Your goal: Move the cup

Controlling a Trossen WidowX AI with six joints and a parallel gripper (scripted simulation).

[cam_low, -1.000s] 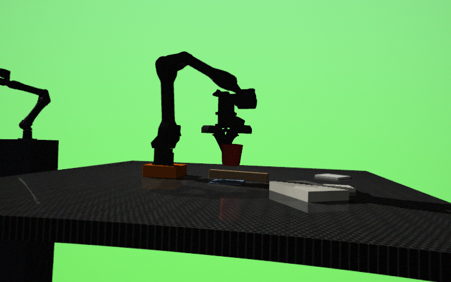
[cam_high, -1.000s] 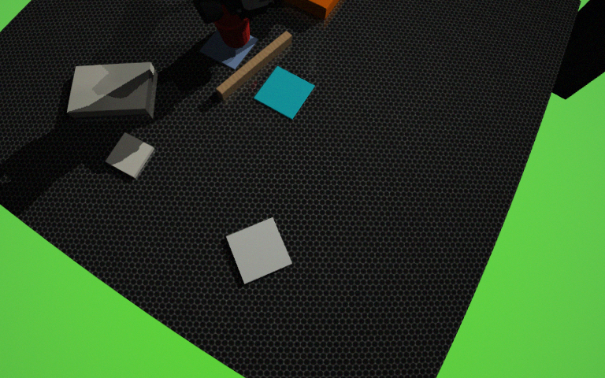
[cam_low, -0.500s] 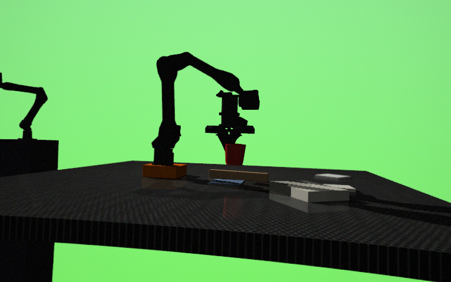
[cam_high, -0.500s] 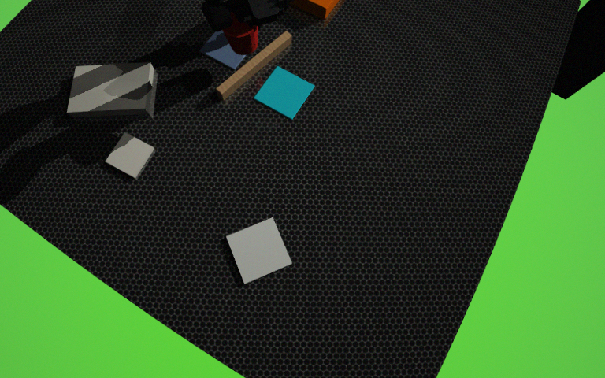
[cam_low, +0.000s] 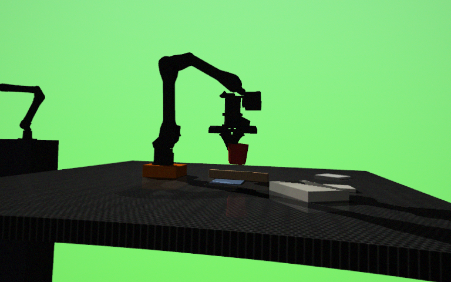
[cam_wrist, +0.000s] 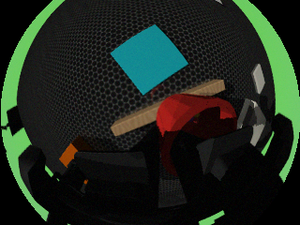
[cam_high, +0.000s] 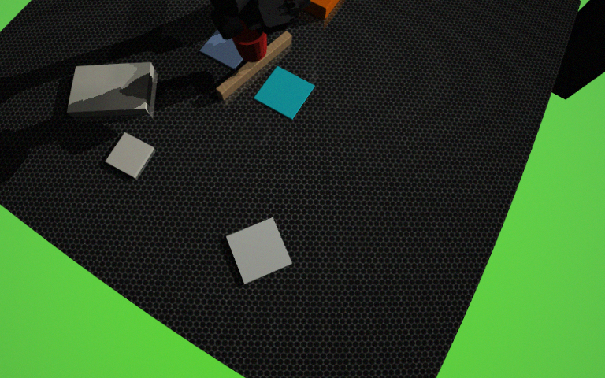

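Right now the teal pad is 100 mm below my gripper tip, 80 mm to the left of it and 50 mm ahead of it. The rest, counted from my gripper tip: pale blue pad 100 mm to the right, 100 mm below; then wooden bar 90 mm below, 30 mm ahead, 10 mm to the right; then red cup 30 mm ahead, 20 mm to the right.
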